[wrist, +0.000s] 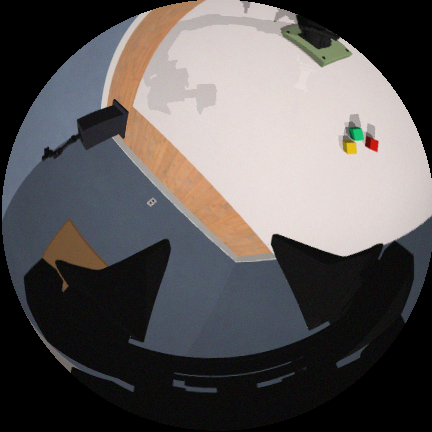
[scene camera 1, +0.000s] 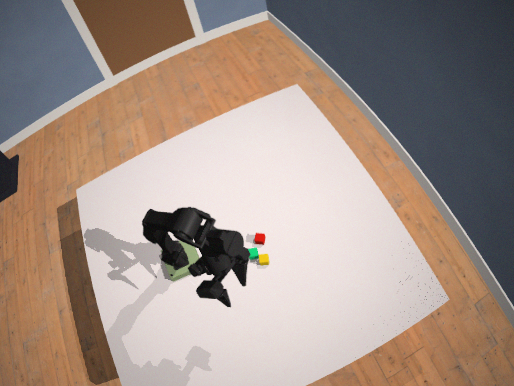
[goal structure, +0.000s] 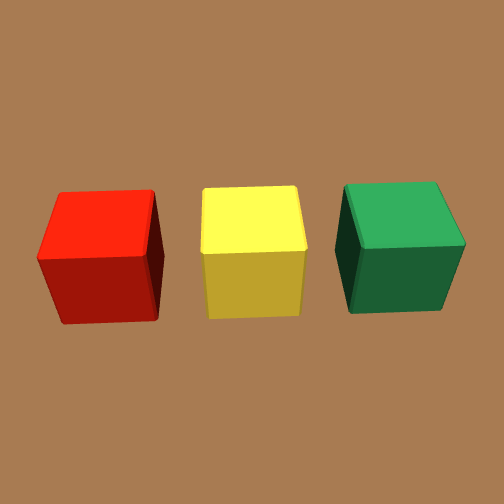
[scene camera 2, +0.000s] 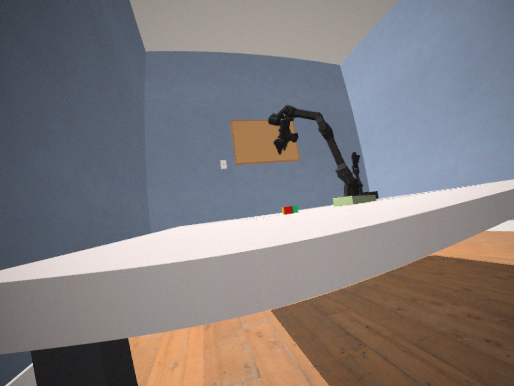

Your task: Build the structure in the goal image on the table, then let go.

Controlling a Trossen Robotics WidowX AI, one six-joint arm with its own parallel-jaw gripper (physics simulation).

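Places are measured from the arm's base along level axes (x down, y ahead, z right), in centimetres.
Pixels of known places: gripper, between the fingertips: (wrist: pixel 220 242) (scene camera 1: pixel 237 296) (scene camera 2: pixel 282 152); arm's base, origin of its link: (scene camera 1: pixel 180 260) (scene camera 2: pixel 352 196).
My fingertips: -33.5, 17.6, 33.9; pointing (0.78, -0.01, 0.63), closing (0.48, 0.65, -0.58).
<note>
Ahead of a thing's pixels: the offset from my fingertips to its top centre, as dx, dy, dz. Level surfaces: height alone.
A red cube {+33.8, +14.2, -28.9} (scene camera 1: pixel 260 238) (scene camera 2: pixel 288 210) (wrist: pixel 371 144), a green cube {+33.8, +9.5, -24.5} (scene camera 1: pixel 254 253) (scene camera 2: pixel 295 209) (wrist: pixel 356 134) and a yellow cube {+33.8, +12.0, -20.5} (scene camera 1: pixel 264 259) (scene camera 2: pixel 283 210) (wrist: pixel 350 147) lie on the white table {dx +37.1} (scene camera 1: pixel 320 200) (scene camera 2: pixel 165 255) (wrist: pixel 260 125). The green and yellow cubes are close together, near corner to corner; whether they touch is unclear. The red cube stands a little apart from both. In scene camera 2 the cubes overlap in line of sight. My gripper (scene camera 1: pixel 238 296) (wrist: pixel 220 242) is open and empty. It hangs high above the table, pointing away from the cubes in the wrist view.
The arm's green base plate (scene camera 1: pixel 184 270) (scene camera 2: pixel 354 200) (wrist: pixel 325 57) is on the table, on the arm side of the cubes. A dark box-shaped object (wrist: pixel 102 126) stands beyond the table's edge in the wrist view. A brown board (scene camera 2: pixel 260 142) hangs on the wall.
</note>
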